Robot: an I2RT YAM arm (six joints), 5 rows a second.
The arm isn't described. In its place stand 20 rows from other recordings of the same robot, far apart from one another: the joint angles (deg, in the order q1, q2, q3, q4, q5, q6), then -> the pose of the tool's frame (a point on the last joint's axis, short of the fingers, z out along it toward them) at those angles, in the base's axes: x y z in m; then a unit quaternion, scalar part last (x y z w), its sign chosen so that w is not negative.
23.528, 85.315, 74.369, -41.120, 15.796, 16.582 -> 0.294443, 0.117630, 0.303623, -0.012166, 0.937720, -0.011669, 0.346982
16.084, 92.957, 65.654, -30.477, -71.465, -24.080 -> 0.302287, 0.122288, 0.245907, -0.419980, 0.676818, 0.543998, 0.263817
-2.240, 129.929, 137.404, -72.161, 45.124, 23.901 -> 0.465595, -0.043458, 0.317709, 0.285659, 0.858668, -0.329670, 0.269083
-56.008, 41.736, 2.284, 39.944, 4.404, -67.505 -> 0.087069, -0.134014, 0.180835, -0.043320, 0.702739, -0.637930, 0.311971
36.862, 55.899, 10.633, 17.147, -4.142, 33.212 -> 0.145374, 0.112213, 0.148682, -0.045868, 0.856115, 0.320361, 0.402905
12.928, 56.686, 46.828, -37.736, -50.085, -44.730 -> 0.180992, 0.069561, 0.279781, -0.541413, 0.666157, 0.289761, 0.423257
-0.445, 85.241, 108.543, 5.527, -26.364, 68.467 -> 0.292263, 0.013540, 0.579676, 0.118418, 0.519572, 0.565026, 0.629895
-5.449, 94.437, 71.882, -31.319, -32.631, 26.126 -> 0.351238, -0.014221, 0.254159, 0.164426, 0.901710, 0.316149, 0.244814
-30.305, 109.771, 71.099, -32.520, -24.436, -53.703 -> 0.328926, -0.175189, 0.154964, -0.229375, 0.937173, 0.048285, 0.258385
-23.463, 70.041, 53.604, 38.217, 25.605, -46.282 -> 0.251069, -0.125747, 0.389236, 0.071667, 0.572330, -0.563571, 0.591347
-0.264, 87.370, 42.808, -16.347, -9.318, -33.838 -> 0.277630, 0.004485, 0.152699, -0.298164, 0.917746, 0.001767, 0.262370
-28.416, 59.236, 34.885, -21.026, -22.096, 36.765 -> 0.189362, -0.087230, 0.217849, 0.427775, 0.804204, 0.203938, 0.358712
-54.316, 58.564, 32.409, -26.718, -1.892, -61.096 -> 0.114592, -0.157551, 0.197245, -0.061295, 0.945873, -0.260713, 0.183293
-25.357, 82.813, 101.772, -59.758, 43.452, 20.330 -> 0.237811, -0.139796, 0.446532, 0.469915, 0.718575, -0.353205, 0.371585
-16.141, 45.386, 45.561, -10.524, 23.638, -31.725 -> 0.173046, -0.064941, 0.343027, 0.028051, 0.762561, -0.398080, 0.509163
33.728, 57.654, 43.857, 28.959, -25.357, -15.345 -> 0.185703, 0.142311, 0.364146, -0.404756, 0.466902, 0.255422, 0.743596
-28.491, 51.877, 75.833, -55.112, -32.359, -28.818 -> 0.137066, -0.052713, 0.421653, -0.139269, 0.836133, -0.013248, 0.530387
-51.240, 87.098, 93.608, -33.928, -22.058, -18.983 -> 0.222175, -0.255370, 0.415285, 0.137550, 0.833347, -0.159486, 0.511055
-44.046, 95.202, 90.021, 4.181, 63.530, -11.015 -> 0.253286, -0.289324, 0.412476, 0.526150, 0.476504, -0.608411, 0.354889
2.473, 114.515, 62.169, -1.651, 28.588, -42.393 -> 0.388961, -0.000252, 0.111233, -0.281160, 0.880981, -0.322936, 0.201329
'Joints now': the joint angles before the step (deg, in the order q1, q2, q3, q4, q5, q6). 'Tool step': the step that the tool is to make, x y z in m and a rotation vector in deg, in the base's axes. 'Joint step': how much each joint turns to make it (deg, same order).
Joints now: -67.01 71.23 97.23 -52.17 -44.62 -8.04
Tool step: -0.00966 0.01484 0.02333 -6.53 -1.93 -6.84
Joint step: 0.00 -2.75 1.85 3.79 6.63 2.45
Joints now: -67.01 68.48 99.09 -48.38 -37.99 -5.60
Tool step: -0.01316 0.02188 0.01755 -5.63 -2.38 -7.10
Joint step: -0.02 -4.08 0.17 3.05 6.87 2.09
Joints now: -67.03 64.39 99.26 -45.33 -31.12 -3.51
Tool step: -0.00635 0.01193 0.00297 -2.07 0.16 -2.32
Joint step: 0.06 -2.18 -0.49 -0.17 2.50 -0.63
